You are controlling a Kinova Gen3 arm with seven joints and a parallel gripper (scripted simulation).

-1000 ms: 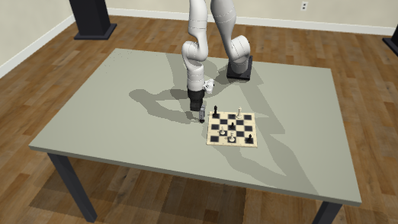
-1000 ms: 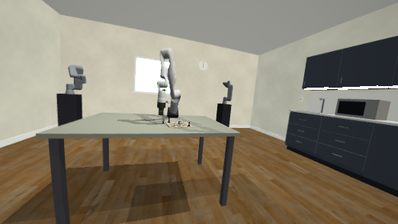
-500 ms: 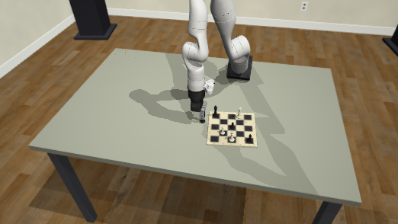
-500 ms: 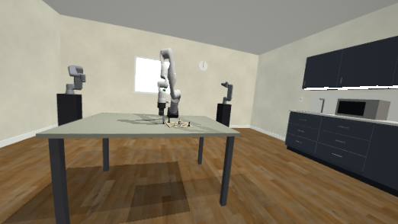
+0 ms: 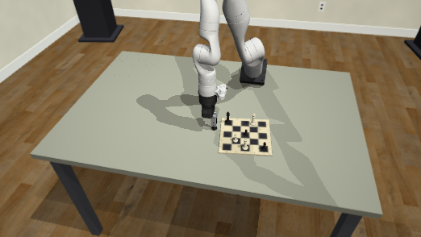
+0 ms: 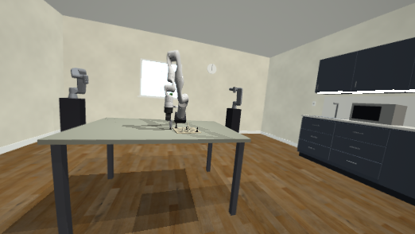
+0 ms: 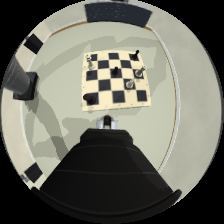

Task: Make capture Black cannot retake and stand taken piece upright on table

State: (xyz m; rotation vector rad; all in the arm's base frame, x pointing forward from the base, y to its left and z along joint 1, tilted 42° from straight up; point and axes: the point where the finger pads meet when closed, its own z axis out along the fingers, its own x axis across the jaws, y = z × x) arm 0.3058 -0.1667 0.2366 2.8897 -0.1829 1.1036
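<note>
My gripper is now 40 mm short of the chessboard, 140 mm to the right of it and 40 mm above it.
</note>
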